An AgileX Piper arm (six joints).
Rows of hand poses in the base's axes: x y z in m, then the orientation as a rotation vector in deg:
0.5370, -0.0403, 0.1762, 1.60, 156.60, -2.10
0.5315, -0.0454, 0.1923, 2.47, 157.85, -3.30
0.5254, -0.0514, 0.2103, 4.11, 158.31, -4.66
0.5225, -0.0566, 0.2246, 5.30, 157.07, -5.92
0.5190, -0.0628, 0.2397, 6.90, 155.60, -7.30
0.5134, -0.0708, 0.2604, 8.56, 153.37, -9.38
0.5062, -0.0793, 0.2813, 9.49, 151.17, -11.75
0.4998, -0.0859, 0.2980, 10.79, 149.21, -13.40
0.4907, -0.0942, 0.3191, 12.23, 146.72, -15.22
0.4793, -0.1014, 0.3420, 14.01, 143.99, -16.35
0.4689, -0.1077, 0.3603, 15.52, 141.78, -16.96
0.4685, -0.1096, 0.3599, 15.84, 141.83, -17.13
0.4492, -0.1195, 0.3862, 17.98, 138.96, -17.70
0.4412, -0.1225, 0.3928, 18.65, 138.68, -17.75
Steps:
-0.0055, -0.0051, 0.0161, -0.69, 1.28, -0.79
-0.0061, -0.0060, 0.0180, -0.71, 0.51, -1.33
-0.0029, -0.0052, 0.0143, -0.78, -1.17, -1.00
-0.0035, -0.0062, 0.0151, -0.82, -1.37, -1.31
-0.0056, -0.0080, 0.0207, -1.37, -2.05, -1.48
-0.0072, -0.0085, 0.0209, -1.72, -1.95, -1.04
-0.0064, -0.0066, 0.0167, -1.14, -1.76, -1.20
-0.0091, -0.0083, 0.0211, -1.31, -2.23, -1.35
-0.0114, -0.0072, 0.0229, -0.80, -2.53, -1.48
-0.0104, -0.0063, 0.0183, -0.42, -2.08, -1.20
-0.0004, -0.0019, -0.0004, -0.03, 0.08, -0.27
-0.0193, -0.0099, 0.0263, -0.36, -2.71, -1.67
-0.0080, -0.0030, 0.0066, 0.09, -0.26, -0.50

